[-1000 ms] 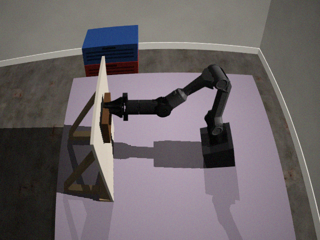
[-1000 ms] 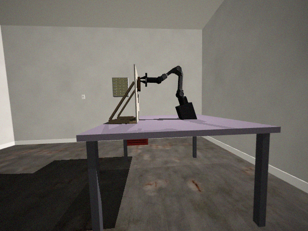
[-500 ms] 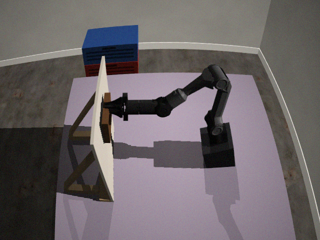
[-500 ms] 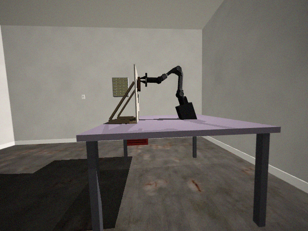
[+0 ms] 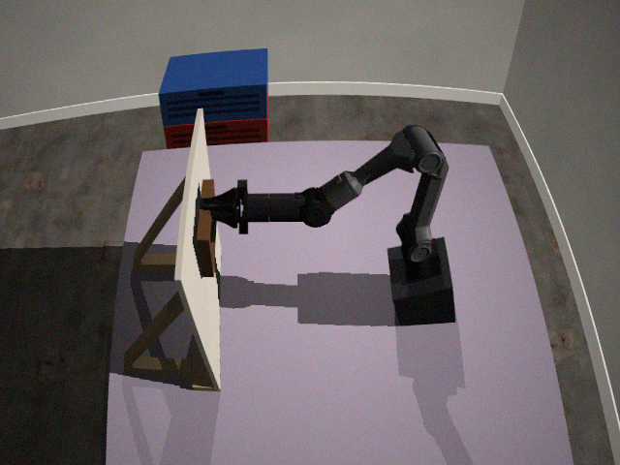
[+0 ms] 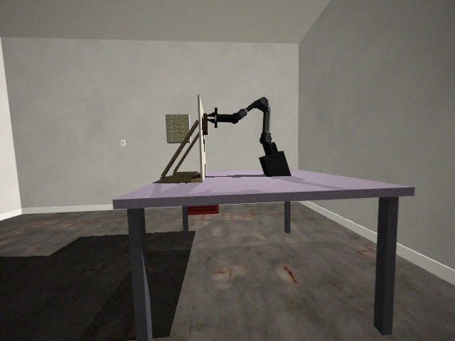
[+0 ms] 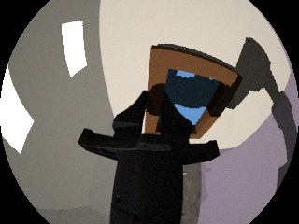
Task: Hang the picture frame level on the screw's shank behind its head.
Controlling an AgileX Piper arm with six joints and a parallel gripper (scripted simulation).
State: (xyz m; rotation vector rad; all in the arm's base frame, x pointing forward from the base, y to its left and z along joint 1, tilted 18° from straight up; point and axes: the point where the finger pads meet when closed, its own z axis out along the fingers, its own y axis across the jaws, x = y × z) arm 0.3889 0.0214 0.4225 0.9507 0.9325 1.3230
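Now: the brown picture frame 50 mm below my hand, 10 mm to the left of it and 10 mm ahead of it. Also, from my hand: cream board: 180 mm below, 30 mm ahead.
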